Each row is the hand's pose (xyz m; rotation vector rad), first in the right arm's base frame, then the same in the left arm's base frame.
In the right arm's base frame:
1: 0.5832 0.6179 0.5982 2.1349 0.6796 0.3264
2: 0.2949 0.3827 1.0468 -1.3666 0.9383 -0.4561
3: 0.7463 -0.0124 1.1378 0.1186 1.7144 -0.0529
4: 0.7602 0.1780 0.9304 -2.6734 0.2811 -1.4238
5: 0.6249 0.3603 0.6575 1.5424 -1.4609 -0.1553
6: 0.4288 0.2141 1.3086 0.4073 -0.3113 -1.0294
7: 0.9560 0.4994 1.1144 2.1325 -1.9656 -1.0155
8: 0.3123 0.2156 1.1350 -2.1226 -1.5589 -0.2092
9: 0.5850 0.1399 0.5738 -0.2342 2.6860 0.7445
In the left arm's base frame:
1: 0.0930 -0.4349 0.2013 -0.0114 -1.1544 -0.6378
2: 0.3851 -0.0367 -0.1082 0.5510 -0.5396 2.2391
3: 0.2775 0.3821 0.3174 0.2199 -0.1765 -2.6012
4: 0.1817 0.1186 0.3462 0.0226 -0.5885 0.6900
5: 0.0258 -0.1771 0.2267 -1.6564 -1.7062 0.4967
6: 0.5375 0.2416 0.0109 1.6403 1.9088 1.4987
7: 0.4912 -0.0687 0.5573 -0.8612 -2.3275 1.4480
8: 0.3857 0.1529 -0.1023 1.4968 -0.7914 -0.1451
9: -0.1500 -0.0234 0.1753 1.2265 0.8981 -1.9502

